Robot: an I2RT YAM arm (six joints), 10 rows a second.
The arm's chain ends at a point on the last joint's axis. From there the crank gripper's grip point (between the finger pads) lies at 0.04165 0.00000 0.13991 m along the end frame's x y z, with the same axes.
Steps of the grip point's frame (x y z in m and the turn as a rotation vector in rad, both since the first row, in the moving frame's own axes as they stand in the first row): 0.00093 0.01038 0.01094 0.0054 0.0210 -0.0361; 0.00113 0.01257 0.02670 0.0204 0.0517 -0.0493; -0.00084 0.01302 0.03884 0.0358 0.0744 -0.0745; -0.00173 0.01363 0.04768 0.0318 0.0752 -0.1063; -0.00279 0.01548 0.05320 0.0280 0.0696 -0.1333
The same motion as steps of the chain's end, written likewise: -0.00196 0.01269 0.01185 0.0054 0.0210 -0.0361; -0.00592 0.01763 0.02909 0.0204 0.0517 -0.0493; -0.01081 0.02145 0.04246 0.0358 0.0744 -0.0745; -0.01163 0.02299 0.05134 0.0318 0.0752 -0.1063; -0.01176 0.02552 0.05656 0.0280 0.0696 -0.1333
